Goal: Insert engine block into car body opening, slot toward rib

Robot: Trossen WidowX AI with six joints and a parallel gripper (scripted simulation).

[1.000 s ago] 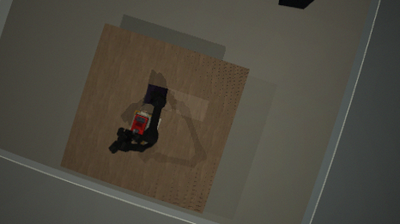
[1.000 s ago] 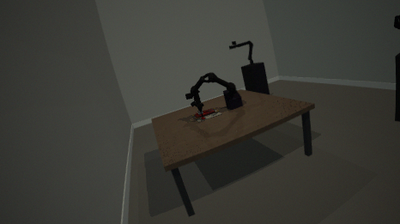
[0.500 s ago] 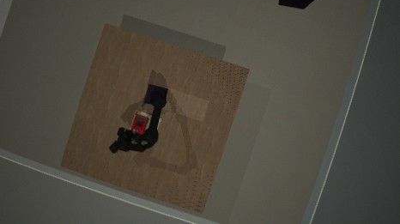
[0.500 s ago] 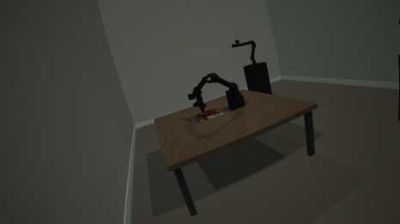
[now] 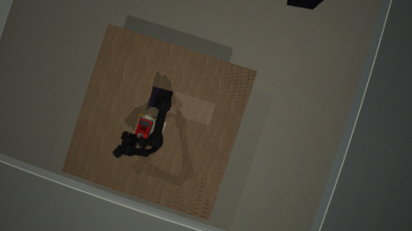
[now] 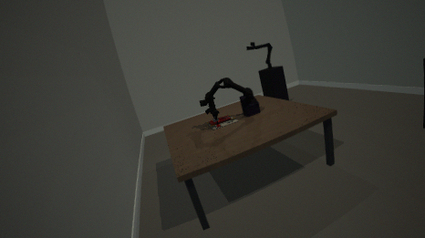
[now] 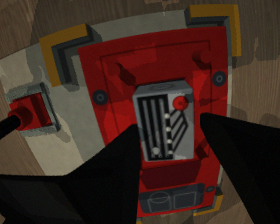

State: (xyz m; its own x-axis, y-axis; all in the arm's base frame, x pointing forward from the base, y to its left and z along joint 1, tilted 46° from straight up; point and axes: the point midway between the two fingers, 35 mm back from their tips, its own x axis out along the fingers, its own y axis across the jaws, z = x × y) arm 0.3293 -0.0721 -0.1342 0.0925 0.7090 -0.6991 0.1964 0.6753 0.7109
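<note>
The engine block is 10 mm to the left of my gripper tip and 10 mm below it. Also, from my gripper tip: grey bracket 120 mm to the left, 40 mm ahead, 10 mm below.
</note>
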